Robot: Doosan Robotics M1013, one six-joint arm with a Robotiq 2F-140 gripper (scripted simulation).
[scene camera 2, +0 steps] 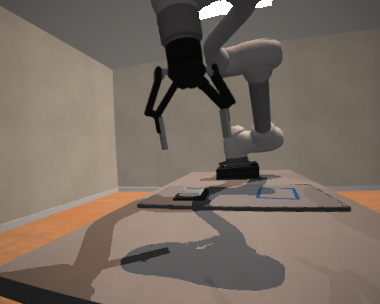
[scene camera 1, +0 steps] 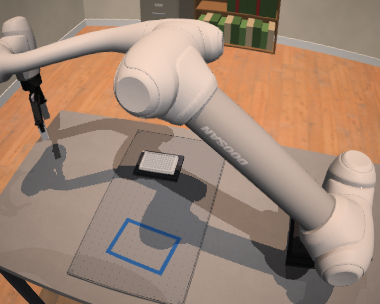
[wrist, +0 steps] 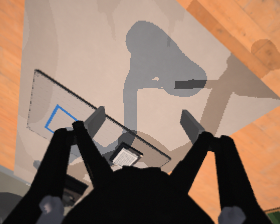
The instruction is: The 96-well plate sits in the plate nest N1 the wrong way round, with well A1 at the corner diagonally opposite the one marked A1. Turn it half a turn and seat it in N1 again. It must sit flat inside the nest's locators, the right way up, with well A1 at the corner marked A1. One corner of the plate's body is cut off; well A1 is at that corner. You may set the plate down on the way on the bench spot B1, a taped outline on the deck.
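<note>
I can see my gripper (scene camera 2: pixel 197 143). Scene camera 1 also gives me a look at my gripper (scene camera 1: pixel 46 128), and in the wrist view, too, there is my gripper (wrist: pixel 142 114).
</note>
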